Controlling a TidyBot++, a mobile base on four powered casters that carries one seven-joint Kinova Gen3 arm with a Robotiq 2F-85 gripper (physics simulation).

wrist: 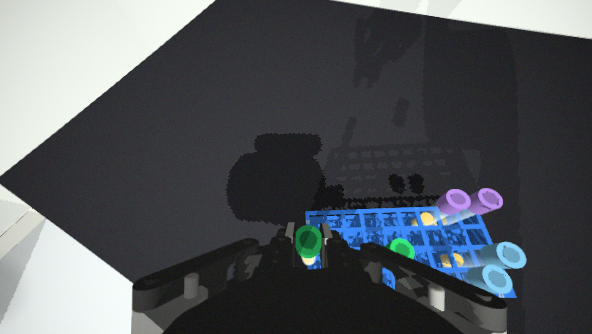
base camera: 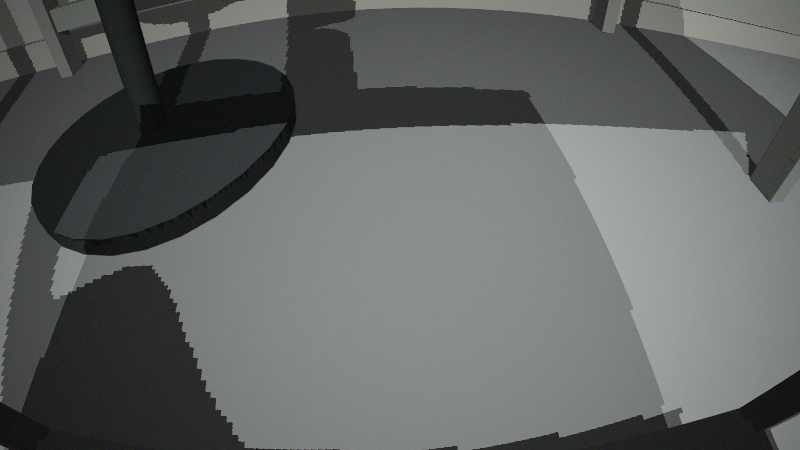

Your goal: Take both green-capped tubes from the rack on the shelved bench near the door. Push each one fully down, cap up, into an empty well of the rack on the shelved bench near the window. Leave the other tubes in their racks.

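Places are measured from the arm's base along level axes (x ahead, y left, z up), in centimetres.
Pixels of known places: gripper, fingertip midpoint: (wrist: pixel 308 235).
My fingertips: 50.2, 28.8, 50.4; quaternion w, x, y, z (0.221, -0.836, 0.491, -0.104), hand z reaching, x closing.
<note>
Ahead of a thing's pixels: the offset from my fingertips to its top centre, as dx, dy, dz. "spot": to the spot under its first point. Level surfaces: height alone.
In the wrist view my gripper (wrist: pixel 308 235) is shut on a green-capped tube {-0.8, -0.4, +3.0} (wrist: pixel 308 242), held cap up at the left end of a blue rack {+5.0, -8.1, -8.1} (wrist: pixel 398 229). Whether its lower end is above the rack or inside a well is hidden. A second green-capped tube {+3.0, -7.0, -1.9} (wrist: pixel 401 249) stands in the rack to the right of my fingers, partly hidden by the gripper. Two purple-capped tubes {+10.0, -9.9, -1.9} (wrist: pixel 454 200) {+11.3, -11.8, -1.9} (wrist: pixel 487 200) stand at the far right corner of the rack, and two light-blue-capped tubes {spot: +7.2, -14.0, -1.9} (wrist: pixel 510 255) {+4.7, -13.5, -1.9} (wrist: pixel 493 279) at its near right. I cannot tell which bench this is.
The rack stands on a dark bench top {dz -13.8} (wrist: pixel 165 125), with shadows beyond it. In the base camera view a dark round base {+11.6, +7.0, -87.0} (base camera: pixel 184 184) with a pole (base camera: pixel 127 53) stands on the floor at the left. Light posts (base camera: pixel 778 162) (base camera: pixel 609 15) stand at the right and back.
</note>
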